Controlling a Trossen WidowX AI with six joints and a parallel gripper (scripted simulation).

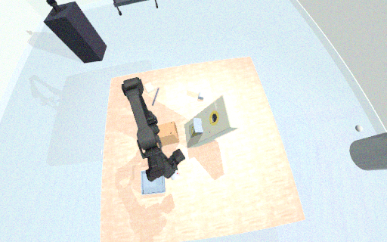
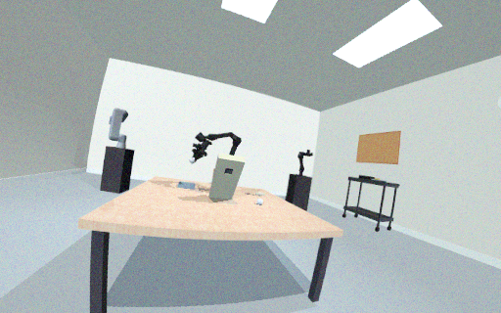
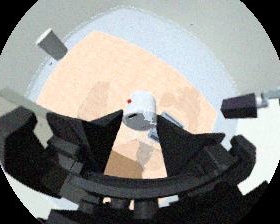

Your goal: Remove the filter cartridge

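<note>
Now: the blue tray 250 mm below my gripper tip, 180 mm behind it and 50 mm to the right of it. The rest, counted from my gripper tip: service panel 270 mm to the left, 190 mm ahead, 80 mm below; round filter cartridge right at my gripper tip.
</note>
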